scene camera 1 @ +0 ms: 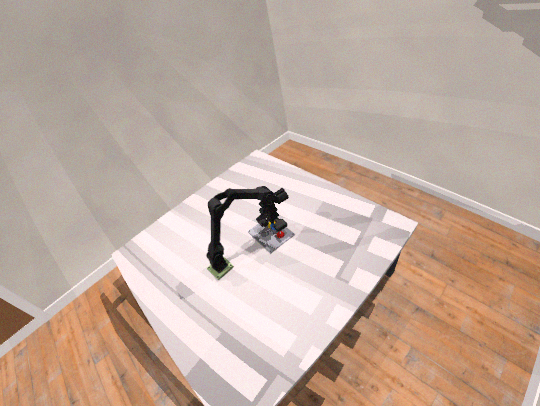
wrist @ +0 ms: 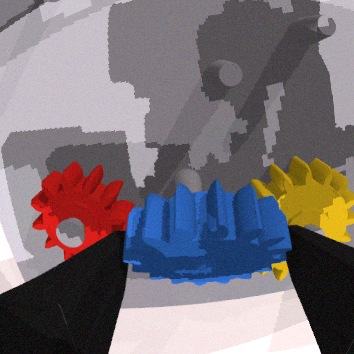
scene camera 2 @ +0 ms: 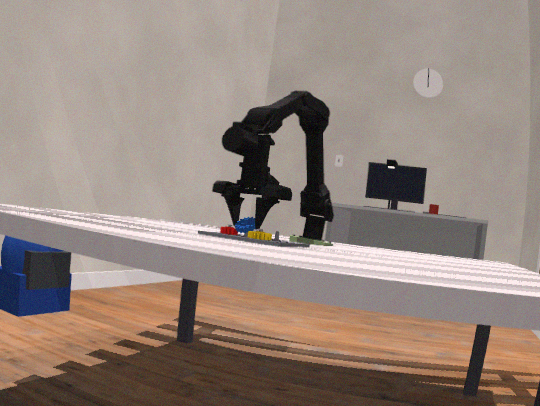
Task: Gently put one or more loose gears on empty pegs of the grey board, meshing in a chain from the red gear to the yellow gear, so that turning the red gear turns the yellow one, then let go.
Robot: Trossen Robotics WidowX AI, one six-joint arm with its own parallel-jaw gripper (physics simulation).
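Places are measured from the arm's base along level axes (x ahead, y right, z down), in centimetres.
Pixels of known places: gripper, fingertip midpoint: (wrist: 207,240) (scene camera 2: 246,227); arm's base at its link origin: (scene camera 1: 220,266) (scene camera 2: 311,239).
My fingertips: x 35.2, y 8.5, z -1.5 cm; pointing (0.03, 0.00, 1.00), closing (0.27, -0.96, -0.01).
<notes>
Ahead of a thing's pixels: the offset from my fingertips to its top centre. Level surfaces: height alone.
The blue gear {dz -2.7, dx -0.4, dy +0.0 cm} (scene camera 1: 273,227) (scene camera 2: 245,224) (wrist: 205,240) is steeply tilted between my fingertips, over the grey board {dz -0.2, dx -3.2, dy -1.4 cm} (scene camera 1: 271,247) (scene camera 2: 209,233) (wrist: 160,40). My gripper (scene camera 2: 247,226) (wrist: 207,240) is partly open, with its fingers at the gear's two sides; any light touch is hard to tell. The red gear {dz +0.3, dx -1.7, dy +4.6 cm} (scene camera 1: 280,234) (scene camera 2: 229,230) (wrist: 92,207) sits on the left in the wrist view, the yellow gear {dz +0.3, dx +1.2, dy -3.8 cm} (scene camera 2: 260,235) (wrist: 312,202) on the right. A bare peg {dz -0.1, dx -1.6, dy +0.2 cm} (wrist: 188,179) shows just beyond the blue gear. The blue gear's underside and what it rests on are hidden.
Two more bare pegs stand farther up in the wrist view, a nearer peg {dz -0.1, dx -5.2, dy -2.1 cm} (wrist: 231,73) and a farther peg {dz -0.1, dx -6.2, dy -5.8 cm} (wrist: 327,26). The arm's green base plate (scene camera 1: 220,270) (scene camera 2: 315,241) is on the white table {dz +2.8 cm} (scene camera 1: 270,295) beside the board.
</notes>
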